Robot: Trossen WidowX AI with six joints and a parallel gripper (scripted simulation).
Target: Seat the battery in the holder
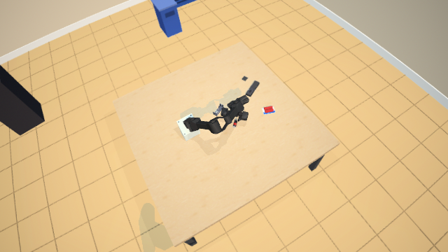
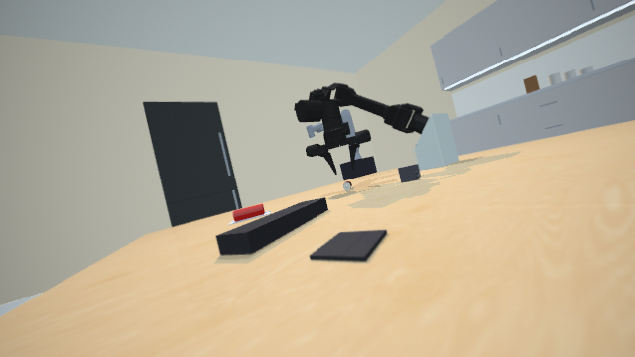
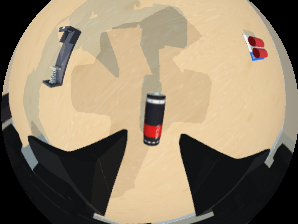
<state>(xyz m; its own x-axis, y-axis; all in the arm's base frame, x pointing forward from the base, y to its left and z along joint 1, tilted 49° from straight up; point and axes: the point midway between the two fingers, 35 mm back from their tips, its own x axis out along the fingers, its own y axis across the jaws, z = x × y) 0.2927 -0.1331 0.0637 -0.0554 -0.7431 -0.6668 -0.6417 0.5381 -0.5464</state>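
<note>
My gripper tip is now 4 cm above the battery. Also, from my gripper tip: black remote control 31 cm ahead, 19 cm to the left, 4 cm below; black battery door 33 cm ahead, 32 cm to the left, 5 cm below.
</note>
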